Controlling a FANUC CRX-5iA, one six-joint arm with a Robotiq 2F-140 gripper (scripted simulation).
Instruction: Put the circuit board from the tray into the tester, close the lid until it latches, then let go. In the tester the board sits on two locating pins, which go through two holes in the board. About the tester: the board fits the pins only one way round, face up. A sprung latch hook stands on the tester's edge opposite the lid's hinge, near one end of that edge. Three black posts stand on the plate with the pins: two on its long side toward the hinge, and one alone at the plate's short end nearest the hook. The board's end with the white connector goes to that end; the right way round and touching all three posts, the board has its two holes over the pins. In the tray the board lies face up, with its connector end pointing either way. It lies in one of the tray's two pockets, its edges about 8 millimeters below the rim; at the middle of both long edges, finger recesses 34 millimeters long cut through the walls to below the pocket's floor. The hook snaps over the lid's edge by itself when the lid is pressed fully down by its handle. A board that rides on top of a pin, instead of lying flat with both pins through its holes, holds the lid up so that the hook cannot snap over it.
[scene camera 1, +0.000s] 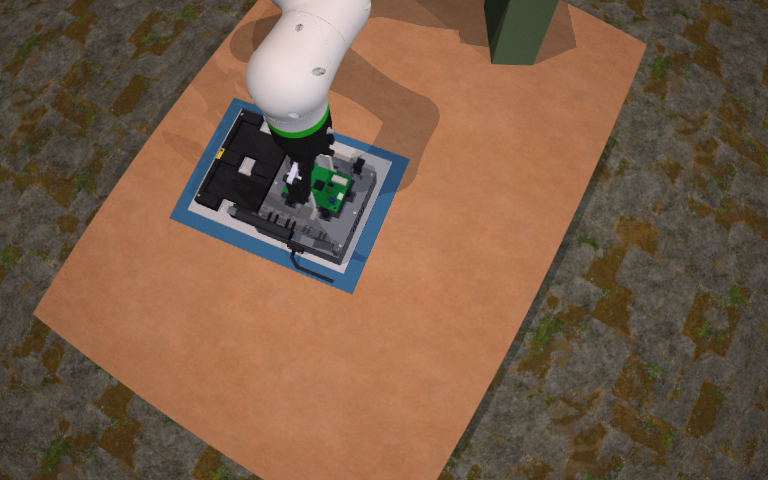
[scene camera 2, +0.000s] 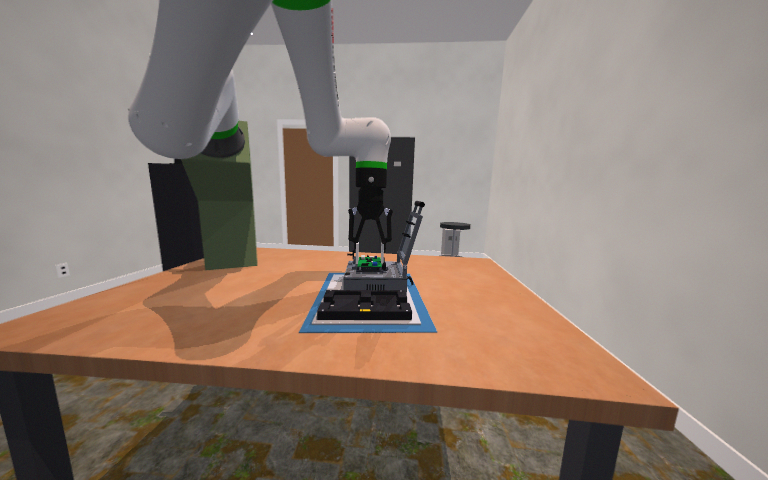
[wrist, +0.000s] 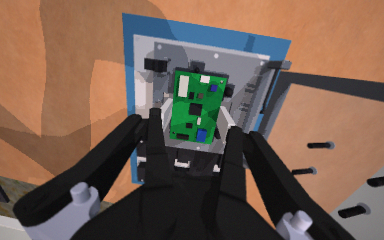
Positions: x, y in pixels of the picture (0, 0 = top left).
my gripper: scene camera 1; scene camera 2 369, 263; wrist
same spot on my gripper: (scene camera 1: 301, 178) = (wrist: 301, 213)
